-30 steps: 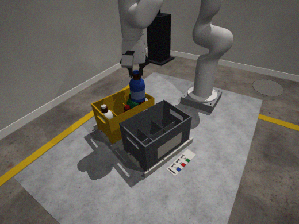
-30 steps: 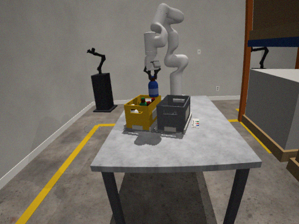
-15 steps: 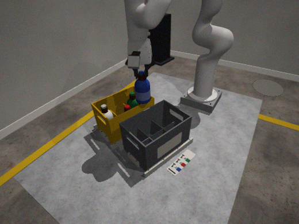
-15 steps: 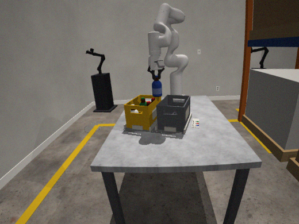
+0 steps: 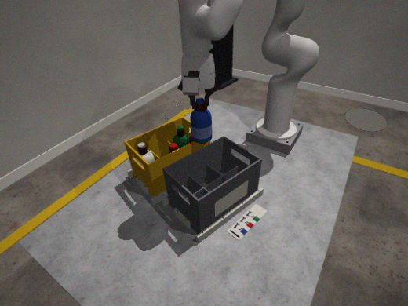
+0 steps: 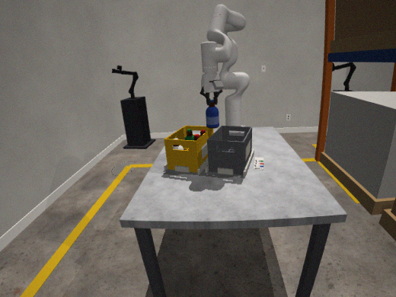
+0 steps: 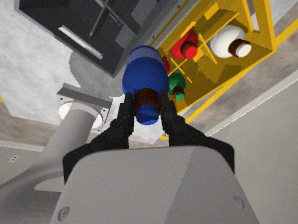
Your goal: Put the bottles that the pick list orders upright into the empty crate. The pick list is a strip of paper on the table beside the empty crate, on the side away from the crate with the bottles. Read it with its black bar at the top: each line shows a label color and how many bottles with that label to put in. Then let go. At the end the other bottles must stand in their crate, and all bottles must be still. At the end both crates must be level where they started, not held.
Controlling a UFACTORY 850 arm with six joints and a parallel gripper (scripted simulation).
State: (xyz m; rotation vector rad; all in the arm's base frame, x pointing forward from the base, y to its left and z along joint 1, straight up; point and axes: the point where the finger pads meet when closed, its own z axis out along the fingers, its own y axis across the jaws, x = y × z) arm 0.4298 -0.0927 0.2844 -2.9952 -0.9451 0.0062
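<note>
Now: hand 7 cm above the blue-label bottle. The rest, counted from my hand: grey crate (25 cm below, 11 cm to the left, 7 cm ahead); red bottle (25 cm below, 8 cm to the right, 7 cm ahead); yellow crate (25 cm below, 12 cm to the right, 6 cm ahead).
</note>
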